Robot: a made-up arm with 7 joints.
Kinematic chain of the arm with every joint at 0, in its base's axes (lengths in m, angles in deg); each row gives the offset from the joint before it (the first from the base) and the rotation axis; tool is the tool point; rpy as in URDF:
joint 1: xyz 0 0 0.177 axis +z
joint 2: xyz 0 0 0 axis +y
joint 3: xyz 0 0 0.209 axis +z
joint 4: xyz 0.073 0 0 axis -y
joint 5: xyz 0.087 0 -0.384 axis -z
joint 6: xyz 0 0 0 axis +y
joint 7: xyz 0.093 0 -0.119 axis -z
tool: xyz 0 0 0 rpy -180 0 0
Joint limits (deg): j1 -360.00..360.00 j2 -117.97..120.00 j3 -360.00..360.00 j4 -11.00..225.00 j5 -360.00..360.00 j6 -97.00..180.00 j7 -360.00..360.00
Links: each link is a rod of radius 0.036 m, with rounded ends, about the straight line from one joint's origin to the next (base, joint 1, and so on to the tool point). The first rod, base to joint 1, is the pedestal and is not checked.
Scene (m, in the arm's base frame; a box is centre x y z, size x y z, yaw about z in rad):
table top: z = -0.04
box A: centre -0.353 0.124 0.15 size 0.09 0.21 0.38 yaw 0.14
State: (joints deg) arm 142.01 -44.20 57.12 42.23 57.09 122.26 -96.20
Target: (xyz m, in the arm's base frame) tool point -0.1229 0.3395 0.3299
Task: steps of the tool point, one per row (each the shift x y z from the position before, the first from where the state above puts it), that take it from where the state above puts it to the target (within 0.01 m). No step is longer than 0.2 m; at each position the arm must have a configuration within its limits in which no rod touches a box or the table.
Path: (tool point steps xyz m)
1: -0.0455 -0.0204 0.1248
2: -0.0052 0.0012 0.1464
3: 0.0434 0.0220 0.1491
4: -0.0552 0.1784 -0.0510
5: 0.0272 0.1720 -0.0641
6: 0.0937 0.1304 -0.0730
7: 0.1309 0.0668 -0.0766

